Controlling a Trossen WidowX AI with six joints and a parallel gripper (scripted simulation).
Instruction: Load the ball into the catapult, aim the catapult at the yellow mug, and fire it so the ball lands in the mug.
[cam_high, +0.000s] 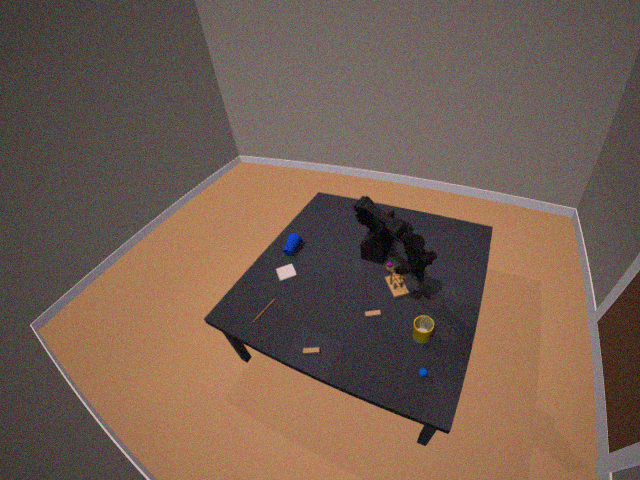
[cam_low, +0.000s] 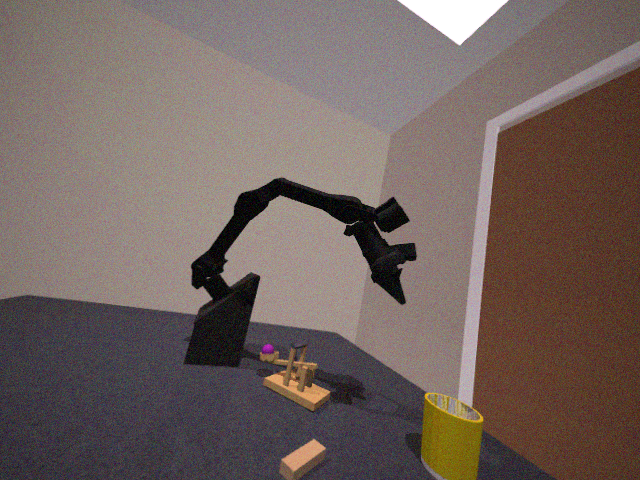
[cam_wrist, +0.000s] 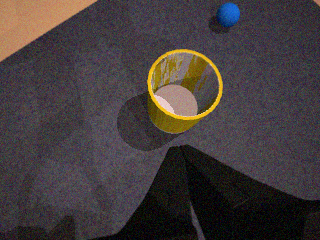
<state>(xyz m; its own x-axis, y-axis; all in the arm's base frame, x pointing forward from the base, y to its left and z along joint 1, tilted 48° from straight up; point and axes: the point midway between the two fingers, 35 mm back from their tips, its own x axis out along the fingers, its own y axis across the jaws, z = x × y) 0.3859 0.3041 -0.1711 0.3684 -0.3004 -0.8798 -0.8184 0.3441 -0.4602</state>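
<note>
Right now the purple ball is 230 mm behind my gripper tip, 210 mm to the right of it and 190 mm below it. The rest, counted from my gripper tip: blue ball 280 mm ahead, 240 mm below, 110 mm to the left; then yellow mug 230 mm below, 100 mm ahead, 50 mm to the left; then catapult 200 mm below, 190 mm behind, 160 mm to the right.
</note>
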